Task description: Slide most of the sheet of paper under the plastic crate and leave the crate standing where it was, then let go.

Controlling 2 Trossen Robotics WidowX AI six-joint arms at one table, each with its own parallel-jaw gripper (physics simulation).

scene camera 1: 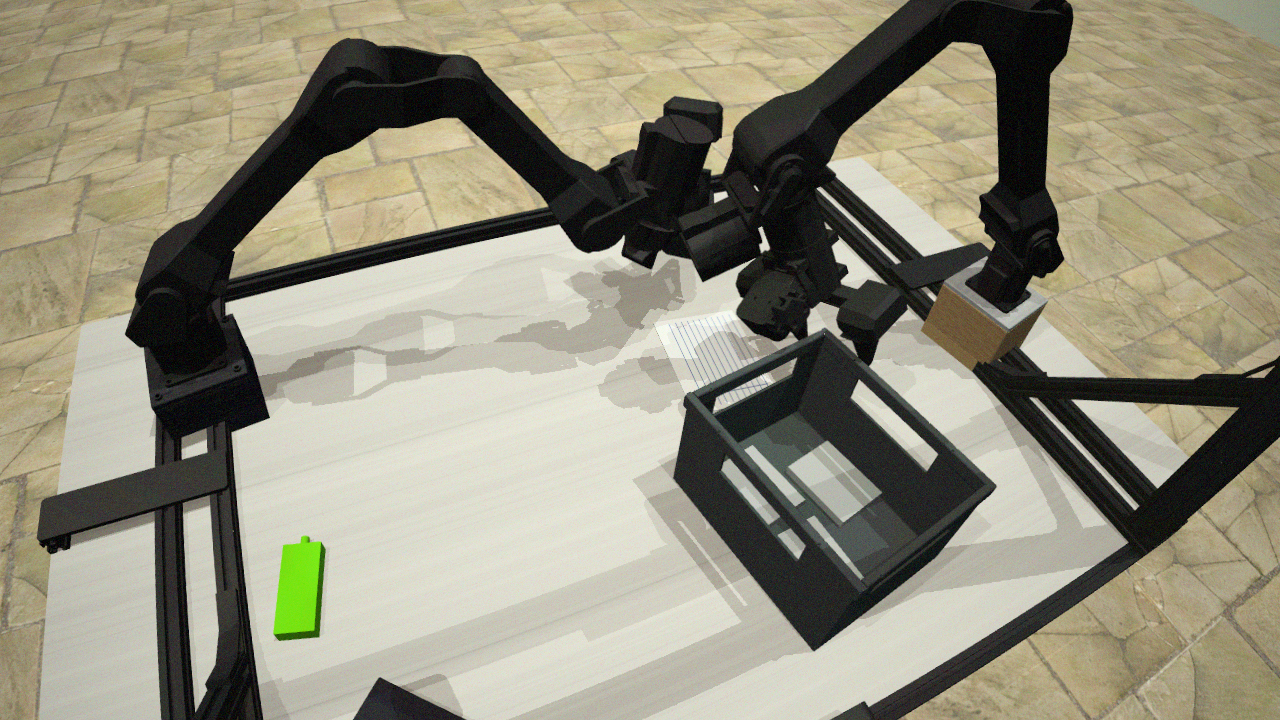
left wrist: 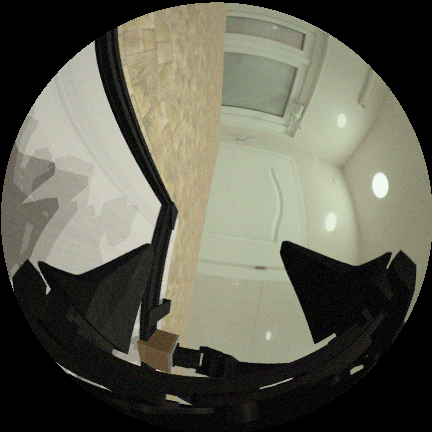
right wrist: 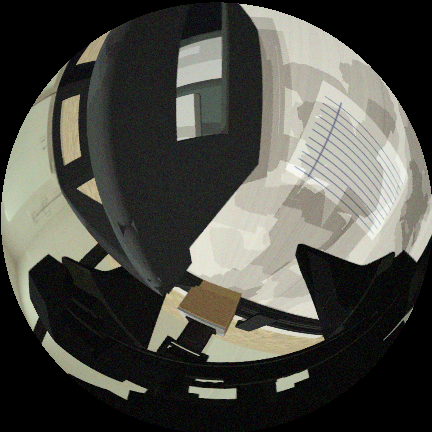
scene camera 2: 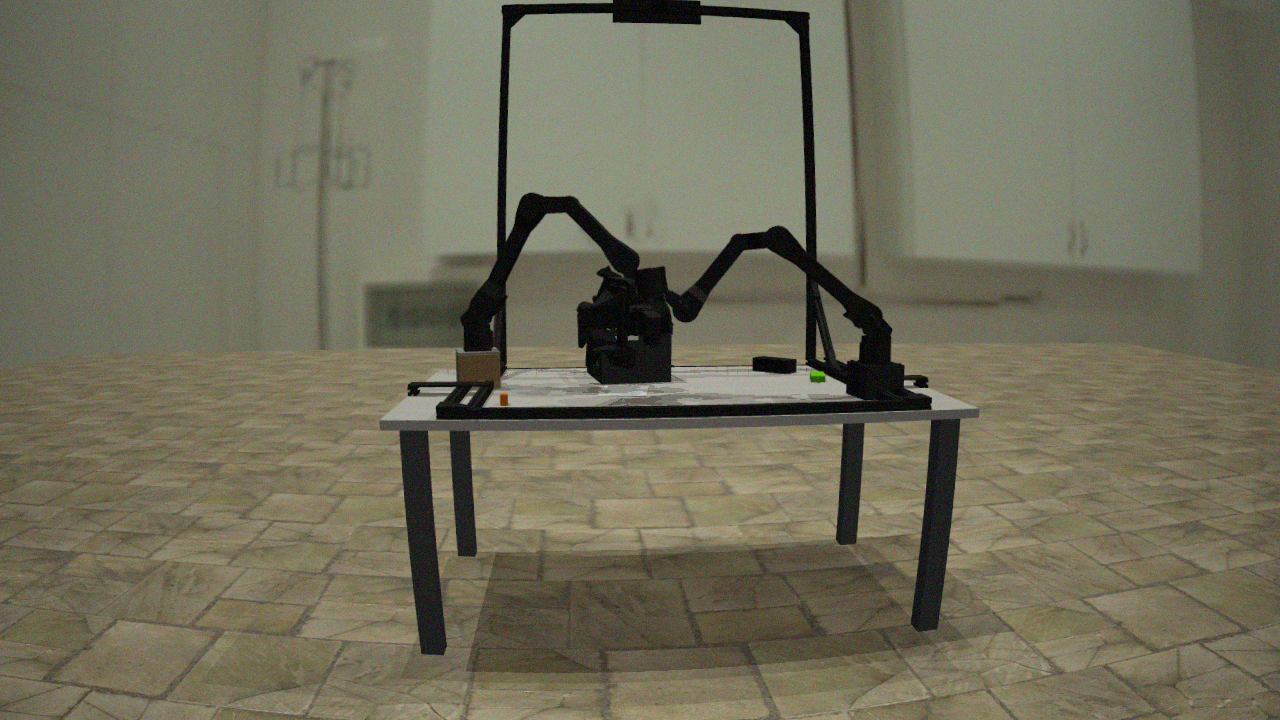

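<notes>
The lined white sheet of paper (scene camera 1: 708, 344) (right wrist: 345, 155) lies flat on the table, apart from the crate in the right wrist view. The dark plastic crate (scene camera 1: 756, 537) (scene camera 2: 640, 367) (right wrist: 200, 185) stands upright; its rim hides the paper's near end in scene camera 1. My right gripper (scene camera 1: 821, 334) (right wrist: 239, 251) is open and empty, above the table beside the crate's far corner. One finger overlaps the crate in the right wrist view. My left gripper (left wrist: 217, 249) is open and empty, raised beyond the paper and facing sideways; its fingers are hard to separate in scene camera 1.
A green block (scene camera 1: 298, 589) (scene camera 2: 817, 377) lies at the left in scene camera 1, with a black block (scene camera 1: 407, 704) (scene camera 2: 774, 364) at its bottom edge. A small orange object (scene camera 2: 503, 399) and a wooden box (scene camera 1: 971, 322) (scene camera 2: 478, 368) under my right arm's base are near the table's rails.
</notes>
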